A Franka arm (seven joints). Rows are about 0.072 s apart.
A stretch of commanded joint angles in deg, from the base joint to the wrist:
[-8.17, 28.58, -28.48, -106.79, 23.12, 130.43, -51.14]
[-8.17, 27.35, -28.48, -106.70, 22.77, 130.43, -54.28]
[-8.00, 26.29, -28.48, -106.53, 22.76, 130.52, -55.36]
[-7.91, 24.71, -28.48, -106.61, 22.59, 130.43, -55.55]
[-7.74, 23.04, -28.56, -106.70, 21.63, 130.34, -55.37]
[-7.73, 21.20, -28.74, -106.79, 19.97, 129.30, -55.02]
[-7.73, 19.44, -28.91, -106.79, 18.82, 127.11, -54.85]
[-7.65, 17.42, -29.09, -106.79, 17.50, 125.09, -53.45]
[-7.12, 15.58, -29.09, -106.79, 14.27, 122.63, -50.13]
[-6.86, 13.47, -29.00, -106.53, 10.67, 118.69, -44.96]
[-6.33, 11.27, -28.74, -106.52, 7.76, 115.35, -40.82]
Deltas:
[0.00, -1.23, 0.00, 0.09, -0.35, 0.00, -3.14]
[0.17, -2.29, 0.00, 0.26, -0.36, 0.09, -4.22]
[0.26, -3.87, 0.00, 0.18, -0.53, 0.00, -4.41]
[0.43, -5.54, -0.08, 0.09, -1.49, -0.09, -4.23]
[0.44, -7.38, -0.26, 0.00, -3.15, -1.13, -3.88]
[0.44, -9.14, -0.43, 0.00, -4.30, -3.32, -3.71]
[0.52, -11.16, -0.61, 0.00, -5.62, -5.34, -2.31]
[1.05, -13.00, -0.61, 0.00, -8.85, -7.80, 1.01]
[1.31, -15.11, -0.52, 0.26, -12.45, -11.74, 6.18]
[1.84, -17.31, -0.26, 0.27, -15.36, -15.08, 10.32]

